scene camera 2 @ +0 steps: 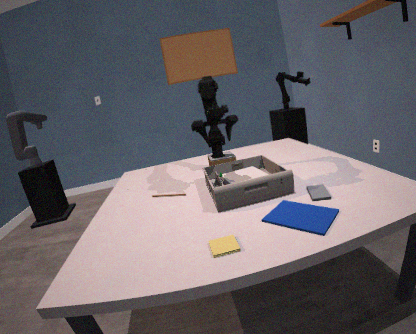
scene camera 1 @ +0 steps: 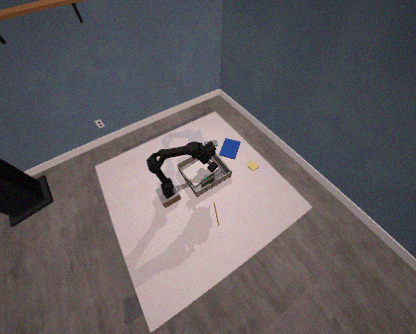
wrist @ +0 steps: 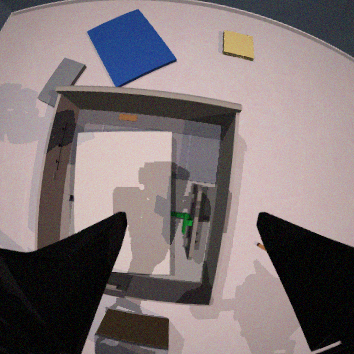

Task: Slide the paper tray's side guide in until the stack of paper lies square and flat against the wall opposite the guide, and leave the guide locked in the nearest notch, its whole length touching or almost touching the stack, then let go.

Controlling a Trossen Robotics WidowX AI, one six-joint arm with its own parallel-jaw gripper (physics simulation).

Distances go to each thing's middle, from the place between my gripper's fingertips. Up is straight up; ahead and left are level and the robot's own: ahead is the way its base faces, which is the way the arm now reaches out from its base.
Scene:
The side guide (wrist: pixel 193 219) is 40 mm behind my hand, 10 mm to the right of it and 180 mm below it. Round my hand: white paper stack (wrist: pixel 130 171) (10 mm behind, 100 mm to the left, 190 mm below); then blue book (scene camera 2: pixel 314 219) (350 mm ahead, 120 mm to the left, 220 mm below); then small grey block (wrist: pixel 67 72) (260 mm ahead, 280 mm to the left, 210 mm below).

